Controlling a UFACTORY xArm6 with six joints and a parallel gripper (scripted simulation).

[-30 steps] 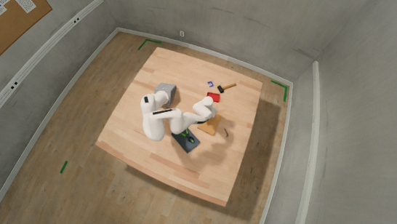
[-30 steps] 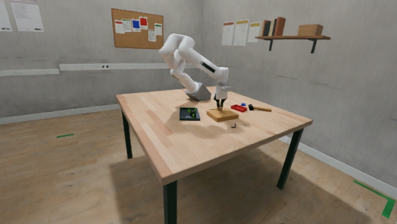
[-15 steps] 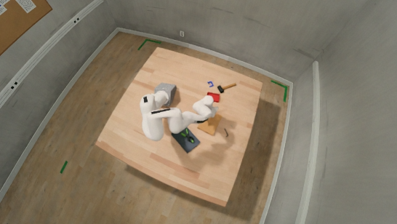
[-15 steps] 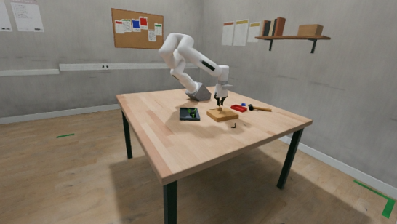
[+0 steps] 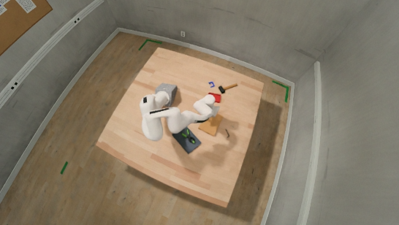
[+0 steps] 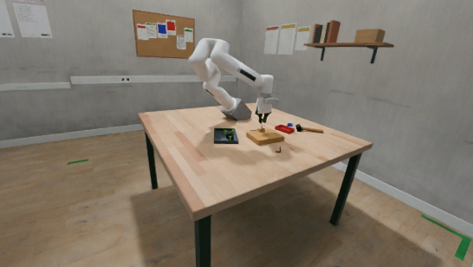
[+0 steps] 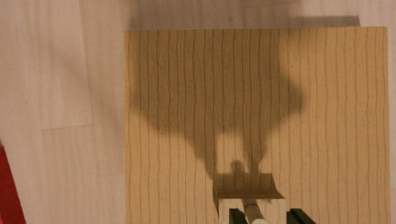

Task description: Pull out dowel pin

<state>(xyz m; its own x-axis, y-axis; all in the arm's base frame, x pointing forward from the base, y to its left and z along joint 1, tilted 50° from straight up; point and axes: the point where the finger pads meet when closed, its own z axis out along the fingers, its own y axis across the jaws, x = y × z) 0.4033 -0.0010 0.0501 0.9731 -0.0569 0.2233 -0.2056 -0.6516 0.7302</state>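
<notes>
Now: the dowel pin 50 mm below my hand. Round my hand: thin wooden stick: 90 mm behind, 30 mm to the left, 110 mm below; then red tray: 20 mm ahead, 230 mm to the left, 100 mm below; then wooden block: 70 mm below.
</notes>
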